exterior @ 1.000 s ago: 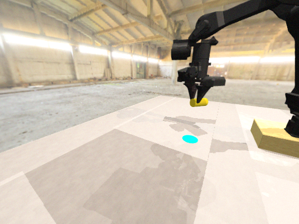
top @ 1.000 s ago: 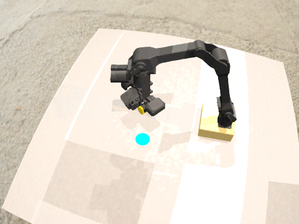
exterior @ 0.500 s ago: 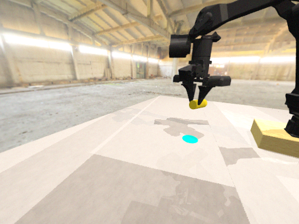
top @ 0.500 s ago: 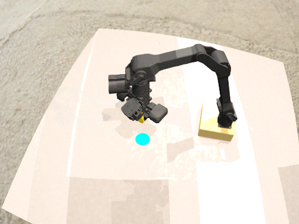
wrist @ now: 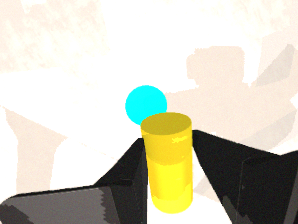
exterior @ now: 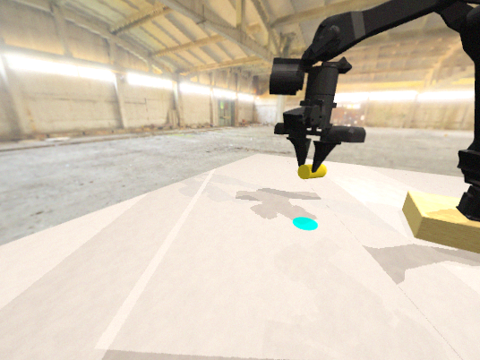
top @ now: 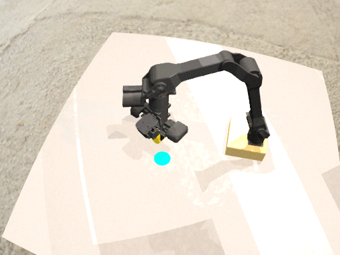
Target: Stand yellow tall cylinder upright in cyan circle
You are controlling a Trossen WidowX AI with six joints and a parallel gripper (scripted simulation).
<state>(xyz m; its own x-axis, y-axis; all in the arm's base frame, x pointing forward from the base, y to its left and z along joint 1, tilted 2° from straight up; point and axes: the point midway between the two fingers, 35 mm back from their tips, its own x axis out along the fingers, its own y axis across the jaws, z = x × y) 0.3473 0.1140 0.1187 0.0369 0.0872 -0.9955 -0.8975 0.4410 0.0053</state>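
The cyan circle is 10 mm behind my gripper tip and 140 mm below it. The rest, counted from my gripper tip: yellow tall cylinder: 10 mm behind, 20 mm to the right, 10 mm below.
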